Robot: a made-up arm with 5 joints.
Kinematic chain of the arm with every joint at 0, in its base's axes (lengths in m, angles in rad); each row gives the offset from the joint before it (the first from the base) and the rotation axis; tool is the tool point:
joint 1: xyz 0 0 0.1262 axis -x
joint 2: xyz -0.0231 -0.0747 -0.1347 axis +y
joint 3: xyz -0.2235 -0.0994 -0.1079 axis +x
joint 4: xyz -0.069 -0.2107 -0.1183 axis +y
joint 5: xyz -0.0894 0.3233 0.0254 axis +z
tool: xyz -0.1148 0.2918 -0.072
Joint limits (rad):
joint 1: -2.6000..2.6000
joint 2: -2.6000..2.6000
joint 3: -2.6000..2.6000
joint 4: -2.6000..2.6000
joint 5: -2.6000..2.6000
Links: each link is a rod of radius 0.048 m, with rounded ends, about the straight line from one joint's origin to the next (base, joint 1, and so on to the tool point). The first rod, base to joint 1, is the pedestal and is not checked.
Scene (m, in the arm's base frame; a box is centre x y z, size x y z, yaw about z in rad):
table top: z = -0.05
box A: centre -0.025 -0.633 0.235 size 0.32 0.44 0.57 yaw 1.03
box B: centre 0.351 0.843 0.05 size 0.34 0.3 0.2 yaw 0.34
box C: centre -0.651 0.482 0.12 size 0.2 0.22 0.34 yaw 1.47
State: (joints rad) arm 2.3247 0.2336 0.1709 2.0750 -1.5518
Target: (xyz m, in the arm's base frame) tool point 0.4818 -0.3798 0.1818
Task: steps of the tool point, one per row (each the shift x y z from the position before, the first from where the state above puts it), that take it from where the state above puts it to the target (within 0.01 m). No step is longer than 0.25 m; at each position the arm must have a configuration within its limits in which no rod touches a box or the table.
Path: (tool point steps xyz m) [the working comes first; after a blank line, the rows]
Joints at the target: 1.7908 -1.7597 -0.1210 1.5676 -1.5187
Straight joint move there: touches box A.

1: 0.0507 -0.0217 0.1174
2: 0.0766 0.0055 0.1140
3: 0.0975 0.0351 0.0978
4: 0.1461 -0.0305 0.0518
5: 0.1581 -0.0056 0.0134
6: 0.1556 0.0204 -0.0264
7: 0.1239 -0.1027 -0.1556
8: 0.1084 -0.0150 -0.1771
9: 0.0840 0.0677 -0.1531

